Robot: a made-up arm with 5 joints.
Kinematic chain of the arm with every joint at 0, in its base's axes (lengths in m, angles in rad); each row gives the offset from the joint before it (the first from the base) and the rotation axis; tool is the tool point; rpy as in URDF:
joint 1: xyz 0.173 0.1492 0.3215 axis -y
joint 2: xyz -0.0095 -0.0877 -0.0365 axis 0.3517 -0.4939 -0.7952
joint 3: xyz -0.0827 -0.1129 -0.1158 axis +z
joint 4: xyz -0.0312 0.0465 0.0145 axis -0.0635 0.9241 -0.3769
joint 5: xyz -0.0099 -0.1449 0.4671 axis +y
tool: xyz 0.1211 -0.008 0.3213 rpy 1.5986 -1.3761 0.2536
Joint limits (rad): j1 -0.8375..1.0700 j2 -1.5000..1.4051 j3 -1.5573..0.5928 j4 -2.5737..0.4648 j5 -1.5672..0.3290
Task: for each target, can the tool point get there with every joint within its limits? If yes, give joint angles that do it. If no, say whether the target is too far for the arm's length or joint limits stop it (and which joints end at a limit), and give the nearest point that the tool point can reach.
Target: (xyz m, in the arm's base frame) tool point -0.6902 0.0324 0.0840
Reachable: yes | joints -0.4014 0.2963 -0.6704 -1.9129 -1.3307
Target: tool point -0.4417 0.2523 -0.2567
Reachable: yes | joints 0.6617 -0.1534 -1.1323 -1.7431 -0.4497
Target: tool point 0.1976 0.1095 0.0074
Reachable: no: joint limits stop it (at a limit: joint 1, joint 3, joint 5) | nearest point 0.0140 0.2710 -0.3306 | short by 0.417 m
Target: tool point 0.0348 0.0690 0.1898
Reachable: no: joint limits stop it (at a limit: joint 1, joint 3, joint 4, joint 5) | nearest point -0.3396 0.1715 0.0685 | short by 0.407 m
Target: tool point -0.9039 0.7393 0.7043
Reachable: no: too far | nearest point -0.6223 0.5287 0.5607 | short by 0.380 m
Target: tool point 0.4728 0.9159 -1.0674
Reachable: no: too far | nearest point 0.3570 0.5530 -0.5311 | short by 0.658 m
